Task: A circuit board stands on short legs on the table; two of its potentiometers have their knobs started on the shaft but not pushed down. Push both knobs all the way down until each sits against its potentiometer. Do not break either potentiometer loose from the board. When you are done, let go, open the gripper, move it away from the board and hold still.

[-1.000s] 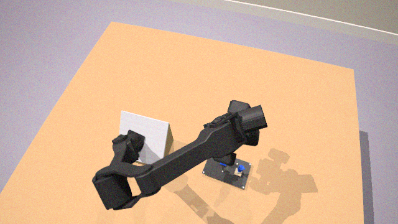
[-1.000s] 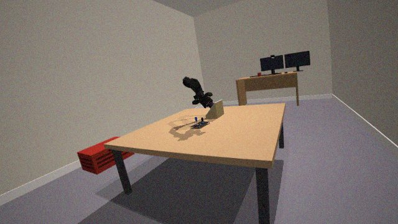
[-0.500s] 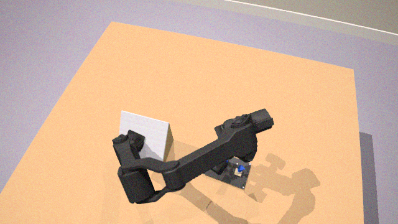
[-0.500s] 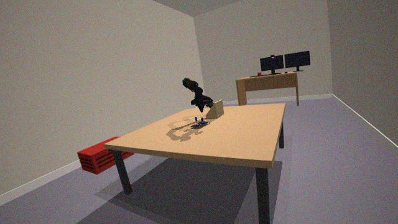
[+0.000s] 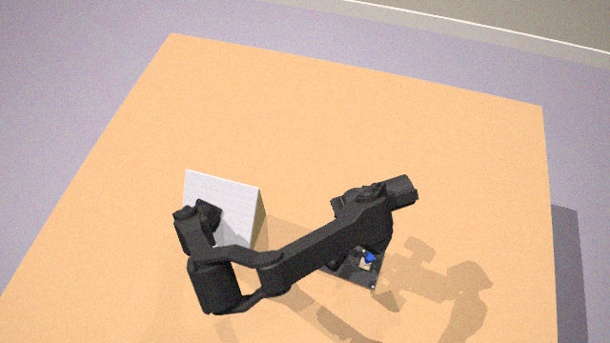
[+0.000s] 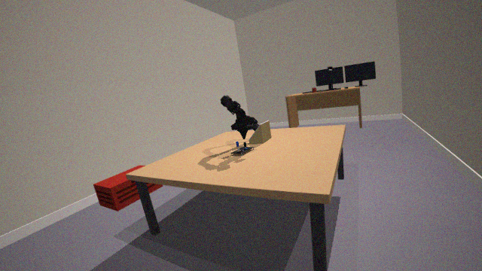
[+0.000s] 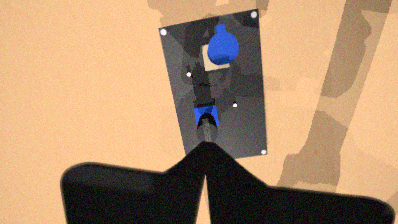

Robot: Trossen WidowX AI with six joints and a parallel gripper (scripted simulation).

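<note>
My gripper tip is 40 mm above the dark knob. The rest, counted from my gripper tip: blue knob 60 mm ahead, 20 mm to the right, 20 mm below.
</note>
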